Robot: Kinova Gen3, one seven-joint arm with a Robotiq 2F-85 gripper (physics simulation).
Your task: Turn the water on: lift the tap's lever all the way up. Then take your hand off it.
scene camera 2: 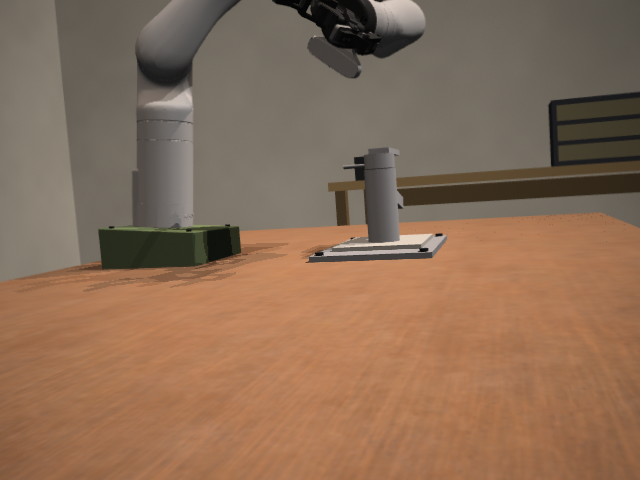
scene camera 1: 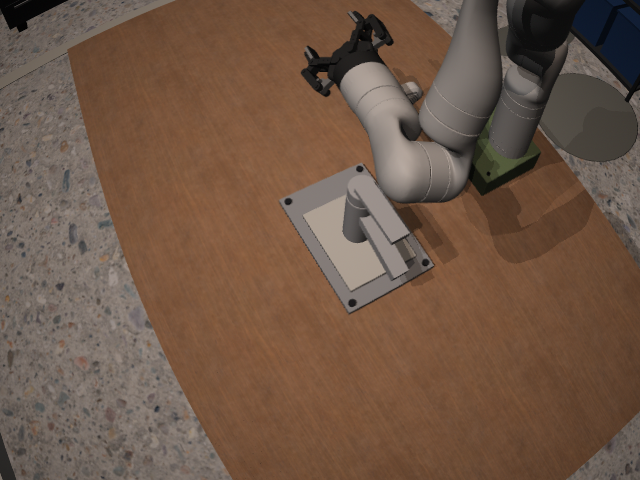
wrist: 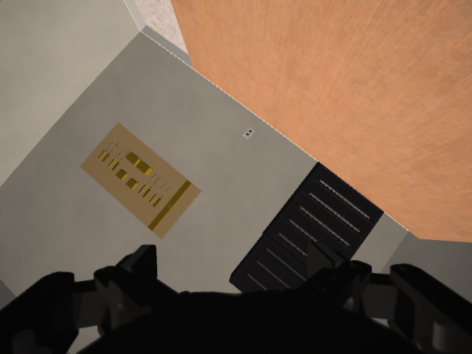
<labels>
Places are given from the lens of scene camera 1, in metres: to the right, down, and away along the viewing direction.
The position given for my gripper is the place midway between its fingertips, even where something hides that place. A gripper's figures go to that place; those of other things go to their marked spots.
my gripper (scene camera 1: 330, 31): 0.02, -0.32, 0.80
flat lever (scene camera 1: 362, 192): 0.06, -0.07, 0.85
grey base plate (scene camera 1: 318, 194): 0.00, -0.08, 1.02
The marked spots on the grey base plate and the flat lever are 0.18 m apart.
</labels>
